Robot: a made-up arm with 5 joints. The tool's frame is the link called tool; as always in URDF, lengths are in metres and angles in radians. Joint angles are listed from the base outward.
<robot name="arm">
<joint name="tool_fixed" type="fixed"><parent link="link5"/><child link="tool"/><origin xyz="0 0 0" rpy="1.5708 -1.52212 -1.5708"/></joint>
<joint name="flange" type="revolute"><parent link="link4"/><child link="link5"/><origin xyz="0.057 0.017 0" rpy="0 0 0"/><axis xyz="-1 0 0"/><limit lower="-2.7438" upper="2.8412"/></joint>
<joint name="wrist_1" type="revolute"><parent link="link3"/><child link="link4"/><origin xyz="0.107 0 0.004" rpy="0 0 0"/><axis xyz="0 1 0"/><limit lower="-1.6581" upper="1.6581"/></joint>
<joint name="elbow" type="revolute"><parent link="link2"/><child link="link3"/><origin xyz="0.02 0 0.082" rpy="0 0 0"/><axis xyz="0 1 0"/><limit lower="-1.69" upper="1.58"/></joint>
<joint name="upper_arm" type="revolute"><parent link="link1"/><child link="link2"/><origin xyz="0.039 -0.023 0.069" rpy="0 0 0"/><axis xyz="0 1 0"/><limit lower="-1.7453" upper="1.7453"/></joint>
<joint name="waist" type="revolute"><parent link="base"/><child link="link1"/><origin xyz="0.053 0 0.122" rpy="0 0 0"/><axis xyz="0 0 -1"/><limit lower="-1.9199" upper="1.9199"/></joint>
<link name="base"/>
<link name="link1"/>
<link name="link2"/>
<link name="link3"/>
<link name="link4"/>
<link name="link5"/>
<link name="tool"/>
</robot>
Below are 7 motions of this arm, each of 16 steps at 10 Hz.
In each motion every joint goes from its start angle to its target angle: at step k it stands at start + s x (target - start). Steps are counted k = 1, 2, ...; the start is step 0. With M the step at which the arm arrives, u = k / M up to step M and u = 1 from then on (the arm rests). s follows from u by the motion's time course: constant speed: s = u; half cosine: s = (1 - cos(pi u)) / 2; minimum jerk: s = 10 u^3 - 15 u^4 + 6 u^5.
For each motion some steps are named. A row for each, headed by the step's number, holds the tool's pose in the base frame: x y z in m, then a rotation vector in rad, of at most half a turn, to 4 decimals.
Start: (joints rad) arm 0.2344 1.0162 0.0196 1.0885 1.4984
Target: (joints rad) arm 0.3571 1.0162 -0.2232 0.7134 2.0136
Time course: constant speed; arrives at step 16
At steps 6, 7, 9, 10, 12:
6: 0.2120 -0.0520 0.0787 0.2853 0.1991 1.3500
7: 0.2148 -0.0542 0.0791 0.2553 0.1706 1.3771
9: 0.2204 -0.0587 0.0801 0.1916 0.1173 1.4307
10: 0.2232 -0.0610 0.0808 0.1581 0.0925 1.4570
12: 0.2286 -0.0658 0.0824 0.0876 0.0467 1.5086

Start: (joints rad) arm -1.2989 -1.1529 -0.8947 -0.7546 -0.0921
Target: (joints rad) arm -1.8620 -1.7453 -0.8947 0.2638 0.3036
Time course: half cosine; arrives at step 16
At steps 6, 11, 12, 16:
6: 0.0437 -0.1555 0.3375 -1.4698 1.5914 0.8827
11: 0.0882 -0.1736 0.3030 -1.7306 1.7322 0.9635
12: 0.0960 -0.1740 0.2966 -1.7743 1.7535 0.9652
16: 0.1110 -0.1727 0.2839 -1.8591 1.7928 0.9589

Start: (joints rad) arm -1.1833 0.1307 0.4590 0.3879 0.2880
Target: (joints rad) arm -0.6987 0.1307 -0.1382 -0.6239 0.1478
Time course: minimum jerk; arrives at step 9
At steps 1, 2, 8, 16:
1: 0.1328 0.1767 0.1675 0.3009 -0.5924 1.3679
2: 0.1411 0.1803 0.1747 0.3426 -0.6935 1.3118
8: 0.2269 0.1399 0.3065 0.6599 -2.1200 0.4517
16: 0.2272 0.1385 0.3081 0.6609 -2.1382 0.4412

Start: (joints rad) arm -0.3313 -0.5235 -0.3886 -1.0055 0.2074
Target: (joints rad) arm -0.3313 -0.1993 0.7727 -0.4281 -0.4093
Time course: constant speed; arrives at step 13
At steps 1, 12, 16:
1: 0.1292 0.0199 0.4080 -0.3247 2.9396 0.0612
12: 0.2393 0.0577 0.2323 0.5743 -1.4768 -0.0619
16: 0.2354 0.0564 0.2124 0.5484 -1.3167 -0.1045

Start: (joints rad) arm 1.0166 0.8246 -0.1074 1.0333 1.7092
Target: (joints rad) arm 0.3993 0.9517 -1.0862 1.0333 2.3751
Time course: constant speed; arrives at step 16
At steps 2, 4, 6, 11, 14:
2: 0.1657 -0.1643 0.1159 0.0733 0.0171 0.8040
4: 0.1861 -0.1645 0.1244 -0.0337 -0.0077 0.9646
6: 0.2063 -0.1617 0.1342 -0.1437 -0.0326 1.1232
11: 0.2531 -0.1418 0.1629 -0.4372 -0.0957 1.5034
14: 0.2762 -0.1219 0.1824 -0.6301 -0.1349 1.7140

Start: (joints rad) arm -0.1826 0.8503 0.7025 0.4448 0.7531
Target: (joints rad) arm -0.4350 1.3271 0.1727 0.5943 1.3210
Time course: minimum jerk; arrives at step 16
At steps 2, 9, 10, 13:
2: 0.1489 0.0120 0.0707 0.1154 0.4277 0.8860
9: 0.1538 0.0291 0.0497 0.1847 0.4937 1.3629
10: 0.1537 0.0321 0.0457 0.1995 0.5065 1.4486
13: 0.1525 0.0382 0.0374 0.2327 0.5341 1.6260

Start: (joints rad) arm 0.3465 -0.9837 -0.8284 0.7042 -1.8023
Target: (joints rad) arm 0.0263 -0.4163 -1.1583 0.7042 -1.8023
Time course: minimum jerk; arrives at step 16
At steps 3, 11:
3: 0.0334 0.0004 0.4086 1.9698 -2.0723 -0.6132
11: 0.0940 -0.0095 0.4239 2.0636 -1.6937 -0.7501

